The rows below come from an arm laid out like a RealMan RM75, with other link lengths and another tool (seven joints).
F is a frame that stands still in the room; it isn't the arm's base.
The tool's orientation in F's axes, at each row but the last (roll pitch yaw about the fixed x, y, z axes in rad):
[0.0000 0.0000 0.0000]
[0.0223 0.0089 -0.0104]
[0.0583 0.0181 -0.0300]
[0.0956 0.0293 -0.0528]
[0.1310 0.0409 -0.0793]
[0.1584 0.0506 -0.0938]
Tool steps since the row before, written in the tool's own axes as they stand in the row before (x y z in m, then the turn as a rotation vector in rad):
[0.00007 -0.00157 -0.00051 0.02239 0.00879 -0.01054]
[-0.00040 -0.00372 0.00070 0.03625 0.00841 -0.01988]
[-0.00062 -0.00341 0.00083 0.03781 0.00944 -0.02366]
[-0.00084 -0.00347 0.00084 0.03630 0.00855 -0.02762]
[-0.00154 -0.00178 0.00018 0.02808 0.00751 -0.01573]
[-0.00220 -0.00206 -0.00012 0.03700 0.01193 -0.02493]
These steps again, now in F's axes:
[0.00007 -0.00157 -0.00051 0.02239 0.00879 -0.01054]
[-0.00043 -0.00373 0.00062 0.03616 0.00848 -0.02001]
[-0.00071 -0.00343 0.00064 0.03769 0.00968 -0.02375]
[-0.00101 -0.00349 0.00053 0.03604 0.00926 -0.02773]
[-0.00168 -0.00166 0.00001 0.02813 0.00730 -0.01575]
[-0.00240 -0.00180 -0.00033 0.03712 0.01229 -0.02458]

